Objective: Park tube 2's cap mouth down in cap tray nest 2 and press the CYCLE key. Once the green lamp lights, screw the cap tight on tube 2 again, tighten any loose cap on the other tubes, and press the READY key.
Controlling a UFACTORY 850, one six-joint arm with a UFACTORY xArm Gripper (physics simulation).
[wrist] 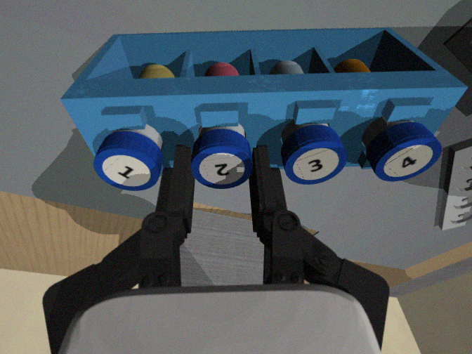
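Cap 2 [222, 157], blue with a white numbered face, is at tube 2's place on the front of the blue box. My gripper [222, 161] is shut on cap 2, one finger on each side. A pale piece of tube 2 [223, 130] shows behind the cap. Cap 1 [128, 160] is to the left, cap 3 [313, 154] and cap 4 [405, 151] to the right, each at its own tube. Whether any cap is loose I cannot tell. The cap tray's nests, the keys and the green lamp do not show clearly.
The blue box [170, 90] has compartments with yellow, red, grey and orange round tops. A light panel with dark marks [448, 210] is at the right edge, below a dark object [462, 50]. Wood edging [60, 212] runs along the lower left.
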